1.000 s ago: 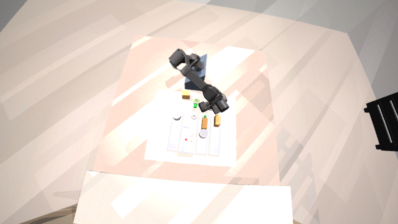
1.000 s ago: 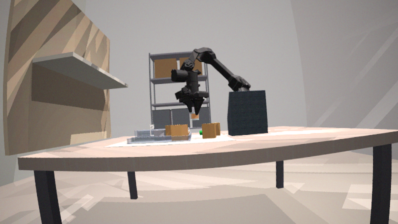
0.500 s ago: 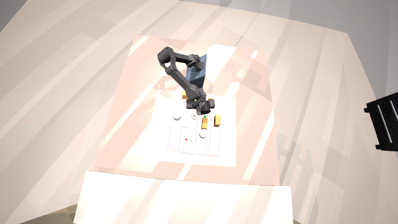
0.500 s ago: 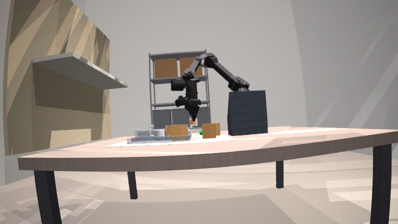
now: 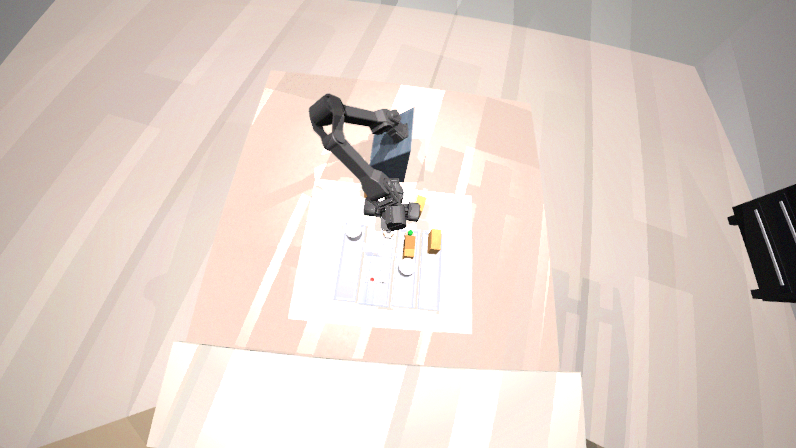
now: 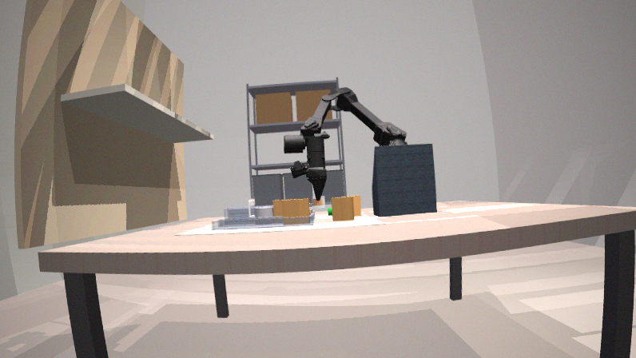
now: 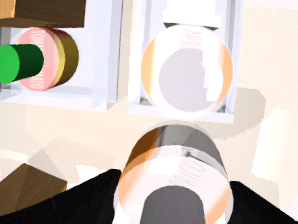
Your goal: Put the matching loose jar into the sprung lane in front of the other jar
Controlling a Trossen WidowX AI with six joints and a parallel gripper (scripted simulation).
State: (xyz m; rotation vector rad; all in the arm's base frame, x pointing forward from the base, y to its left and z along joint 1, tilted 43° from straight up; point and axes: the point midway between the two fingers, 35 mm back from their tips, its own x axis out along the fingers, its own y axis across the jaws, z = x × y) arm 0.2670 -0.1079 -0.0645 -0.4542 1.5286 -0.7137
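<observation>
Right now the pusher lane is 19 cm ahead of my gripper tip, 5 cm to the right of it and 4 cm below it.
</observation>
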